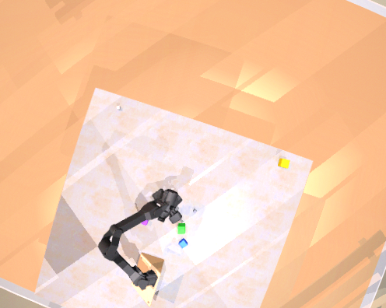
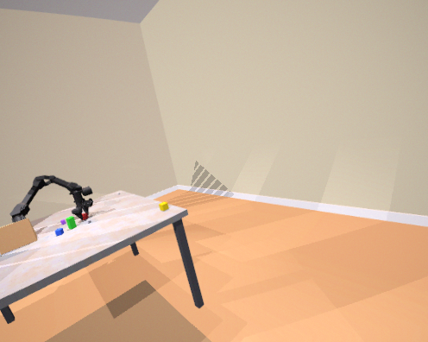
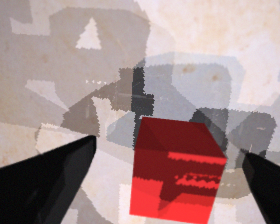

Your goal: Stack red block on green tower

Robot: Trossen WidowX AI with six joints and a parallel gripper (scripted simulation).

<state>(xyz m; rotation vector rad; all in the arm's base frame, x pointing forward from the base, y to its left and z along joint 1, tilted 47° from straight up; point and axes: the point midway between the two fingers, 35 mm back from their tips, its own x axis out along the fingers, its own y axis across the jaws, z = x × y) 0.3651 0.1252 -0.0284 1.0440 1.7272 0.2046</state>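
Now: gripper tip 180 mm past the blue block, 150 mm to the left of it and 10 mm below it. The rest, counted from my gripper tip: small purple block (150 mm behind, 80 mm to the left, 10 mm above); then yellow block (510 mm to the right, 430 mm ahead, 10 mm above); then red block (10 mm above).
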